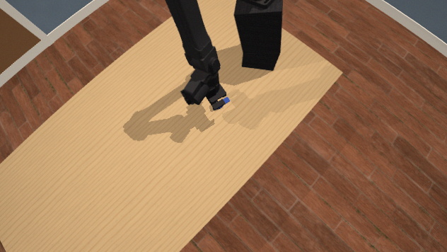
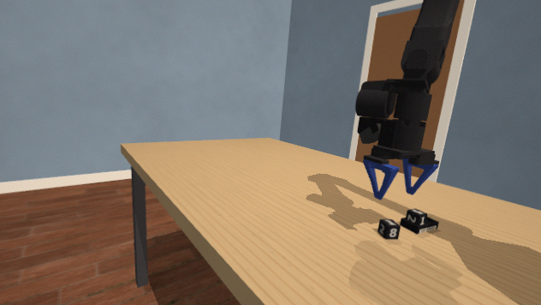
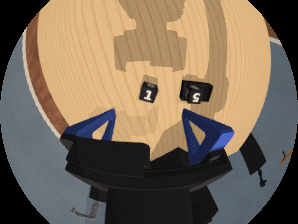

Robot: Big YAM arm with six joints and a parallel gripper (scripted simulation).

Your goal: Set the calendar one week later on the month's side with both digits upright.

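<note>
Right now my hand is 80 mm above the black date cube. The rest, counted from my hand: black tray: 30 mm behind, 100 mm to the right, 90 mm below; black cube: 30 mm behind, 90 mm to the right, 70 mm below.
</note>
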